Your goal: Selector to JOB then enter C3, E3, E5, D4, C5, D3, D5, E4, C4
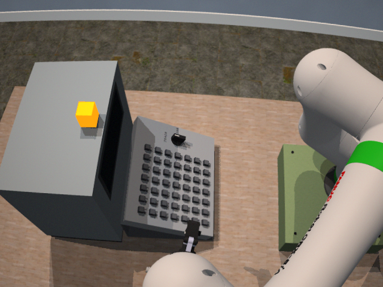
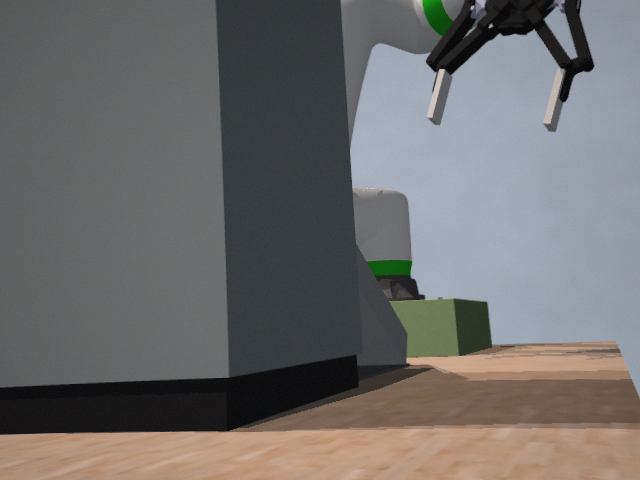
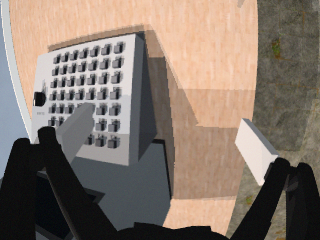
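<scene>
Now: hand 24 cm to the left of the C3 key, 18 cm above it and 10 cm short of it. Round my hand: black selector knob 43 cm to the right, 18 cm below, 10 cm ahead; then grey keypad 32 cm to the right, 23 cm below, 11 cm ahead.
</scene>
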